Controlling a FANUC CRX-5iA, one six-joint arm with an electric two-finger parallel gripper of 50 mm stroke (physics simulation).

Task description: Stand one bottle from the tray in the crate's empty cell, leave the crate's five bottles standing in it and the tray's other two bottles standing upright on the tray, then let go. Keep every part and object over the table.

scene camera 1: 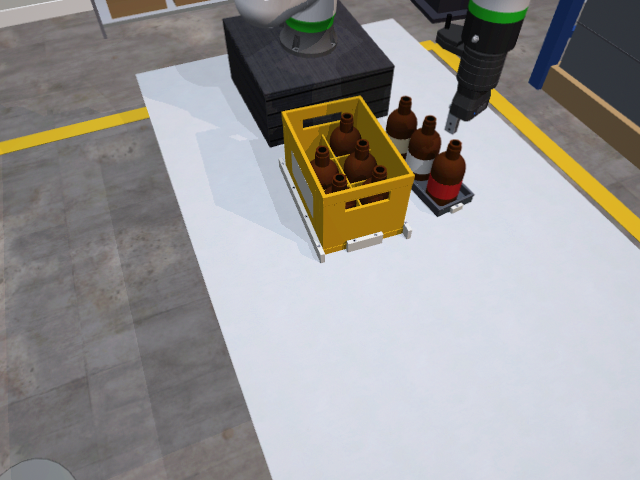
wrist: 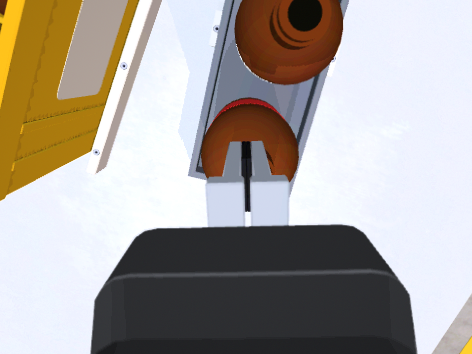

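Seen in the pictures: gripper, fingertip midpoint: [scene camera 1: 450, 131] [wrist: 246, 163]; arm's base, origin of the base link: [scene camera 1: 308, 41].
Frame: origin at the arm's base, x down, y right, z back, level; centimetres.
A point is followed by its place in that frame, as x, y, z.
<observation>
My gripper [scene camera 1: 451, 130] {-1.5, -17.1, -45.6} [wrist: 246, 163] {-1.5, -17.1, -45.6} is shut and empty. In scene camera 1 it hangs higher than the red-labelled bottle [scene camera 1: 446, 167] {5.3, -16.0, -49.1} [wrist: 250, 122] {5.3, -16.9, -44.6}; in the wrist view its fingers cover that bottle's neck. This bottle stands upright at the near end of the dark tray [scene camera 1: 467, 196] {14.2, -22.3, -51.1} [wrist: 227, 77] {16.3, -13.9, -42.9}. A white-labelled bottle [scene camera 1: 424, 144] {5.6, -14.9, -40.5} [wrist: 260, 57] {5.2, -15.7, -40.6} stands in the middle, another bottle [scene camera 1: 401, 122] {5.3, -12.9, -32.1} at the far end. The yellow crate [scene camera 1: 364, 222] {9.6, 4.7, -55.0} [wrist: 55, 142] {6.5, -4.7, -52.1} holds five brown bottles, among them a back one [scene camera 1: 345, 139] {4.8, 1.8, -34.6} and a middle one [scene camera 1: 360, 164] {4.5, 1.7, -43.7}. Its back left cell shows no bottle.
The crate stands left of the tray, between white locating strips [scene camera 1: 301, 211] {14.0, 15.1, -44.5} [wrist: 125, 80] {13.9, -5.7, -47.0}. The robot's black base block [scene camera 1: 315, 77] {0.9, 2.8, -15.1} is behind the crate. The white table's [scene camera 1: 413, 335] {16.8, 3.1, -78.4} right edge runs beside yellow floor tape [scene camera 1: 558, 165]. A blue post [scene camera 1: 555, 41] stands beyond.
</observation>
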